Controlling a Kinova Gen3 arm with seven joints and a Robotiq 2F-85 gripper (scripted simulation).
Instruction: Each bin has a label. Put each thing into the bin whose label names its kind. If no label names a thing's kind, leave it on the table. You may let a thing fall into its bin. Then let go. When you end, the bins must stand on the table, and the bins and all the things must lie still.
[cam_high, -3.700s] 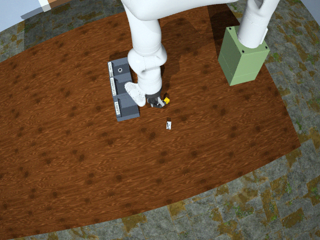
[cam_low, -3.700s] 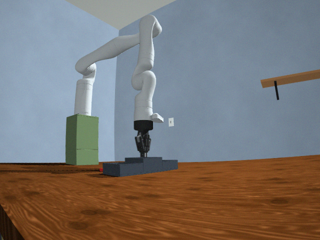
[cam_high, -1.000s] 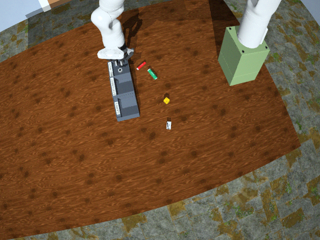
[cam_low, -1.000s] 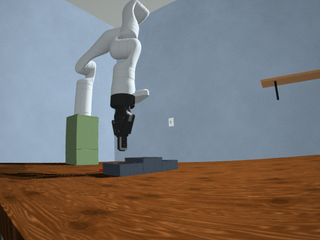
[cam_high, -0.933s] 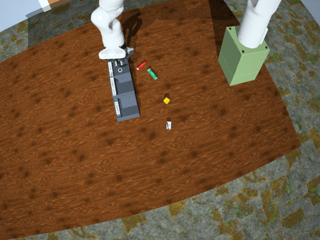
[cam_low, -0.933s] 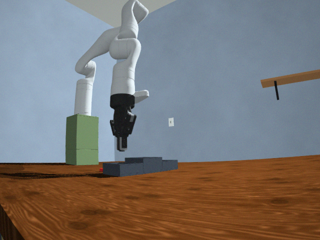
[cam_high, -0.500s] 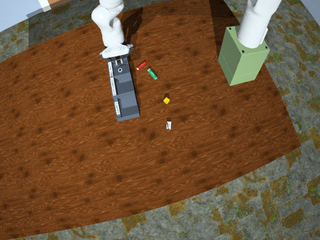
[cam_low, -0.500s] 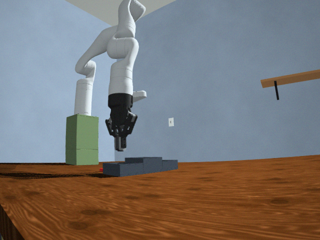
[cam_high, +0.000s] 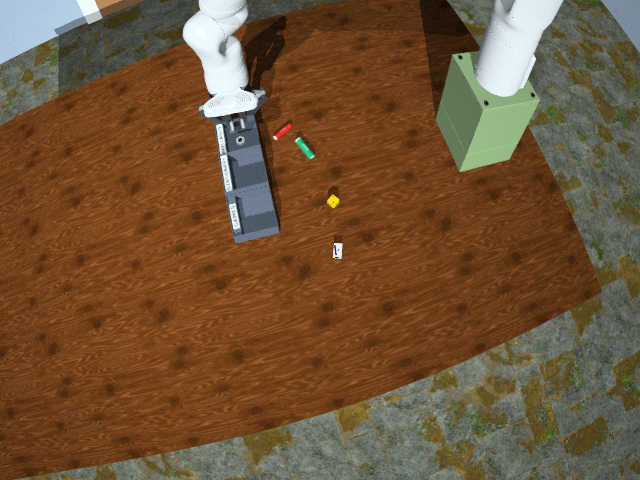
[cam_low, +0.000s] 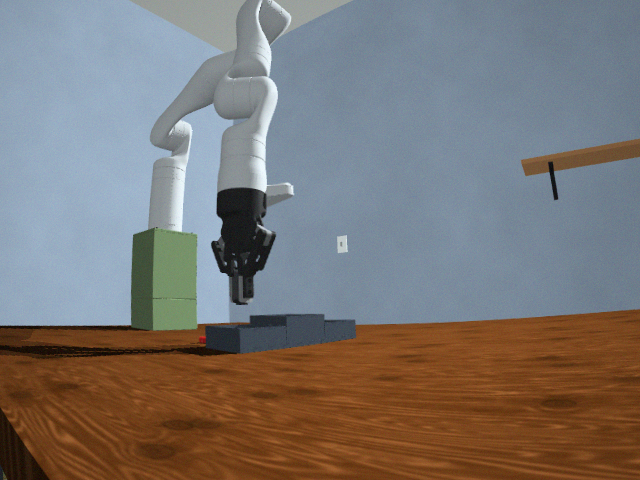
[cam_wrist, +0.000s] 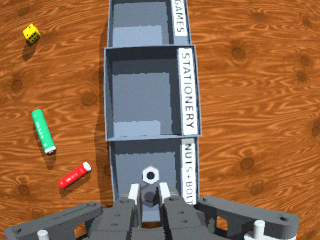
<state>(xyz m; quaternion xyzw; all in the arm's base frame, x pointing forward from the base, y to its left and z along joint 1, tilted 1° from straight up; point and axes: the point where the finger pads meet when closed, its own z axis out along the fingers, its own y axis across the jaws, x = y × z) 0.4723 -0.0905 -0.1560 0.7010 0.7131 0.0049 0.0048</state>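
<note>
The dark nut lies 20 mm below my hand. From my hand the other things lie so: red marker 80 mm behind, 80 mm below; green marker 120 mm behind, 50 mm to the left, 80 mm below; metal nut 70 mm below.
</note>
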